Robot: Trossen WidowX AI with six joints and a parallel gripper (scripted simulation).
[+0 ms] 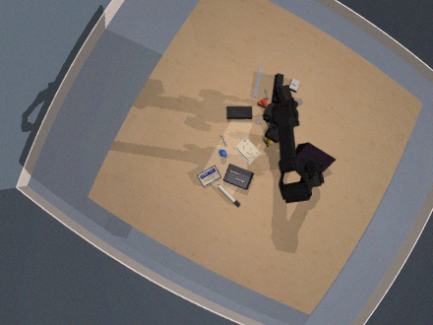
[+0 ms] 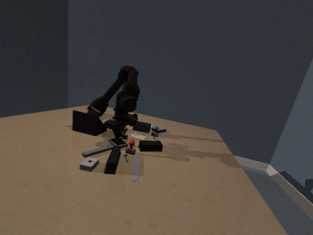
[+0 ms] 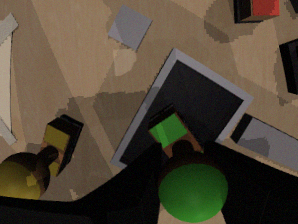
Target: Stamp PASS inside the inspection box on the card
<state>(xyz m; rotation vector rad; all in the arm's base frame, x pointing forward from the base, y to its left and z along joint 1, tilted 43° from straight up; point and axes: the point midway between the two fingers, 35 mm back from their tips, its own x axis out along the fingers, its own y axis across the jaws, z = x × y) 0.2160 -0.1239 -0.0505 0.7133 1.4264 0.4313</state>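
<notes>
Now: the green stamp right at my gripper tip. From my gripper tip the other things lie so: yellow-knobbed stamp (9 cm to the left, 2 cm below); then red-knobbed stamp (8 cm ahead, 6 cm to the right, 2 cm below); then ink pad (3 cm below).
</notes>
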